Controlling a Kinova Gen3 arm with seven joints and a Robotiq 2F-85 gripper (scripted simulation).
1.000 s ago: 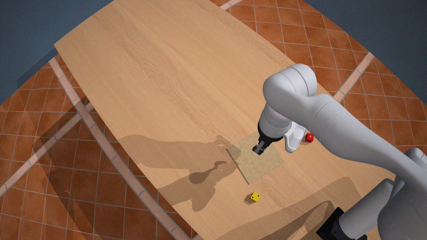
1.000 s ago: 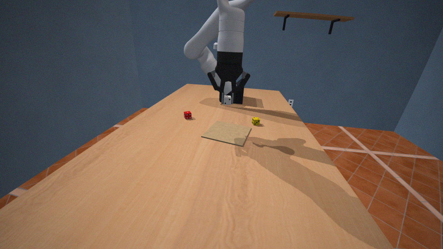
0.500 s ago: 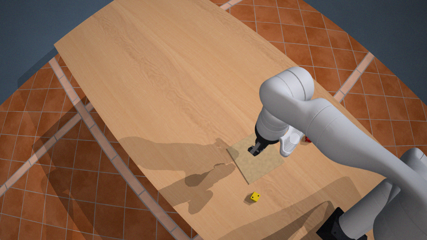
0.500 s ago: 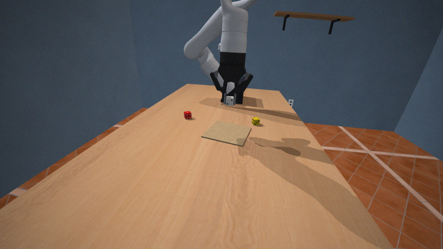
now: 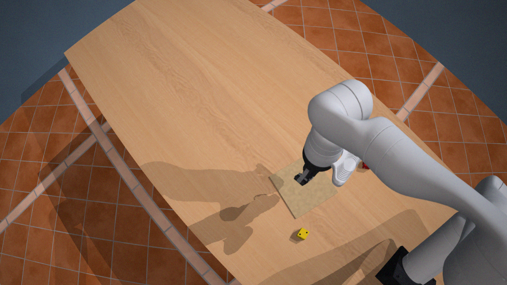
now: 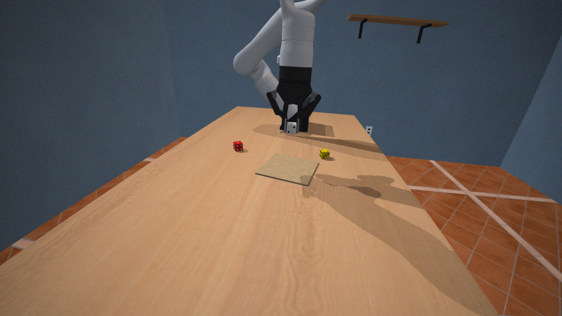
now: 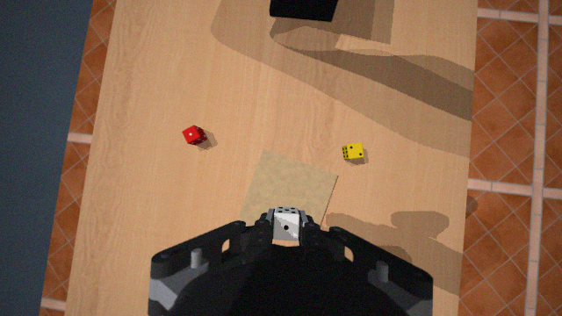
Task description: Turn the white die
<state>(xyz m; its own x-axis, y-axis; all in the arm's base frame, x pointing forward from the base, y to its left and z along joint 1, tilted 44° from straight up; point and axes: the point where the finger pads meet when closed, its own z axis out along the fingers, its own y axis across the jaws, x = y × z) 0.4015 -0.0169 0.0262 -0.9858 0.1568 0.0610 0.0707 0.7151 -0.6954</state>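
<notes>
My gripper is now 12 cm above the tan mat. Also, from my hand: white die 1 cm below; then yellow die 8 cm behind, 12 cm to the left, 11 cm below; then red die 11 cm behind, 16 cm to the right, 11 cm below.
</notes>
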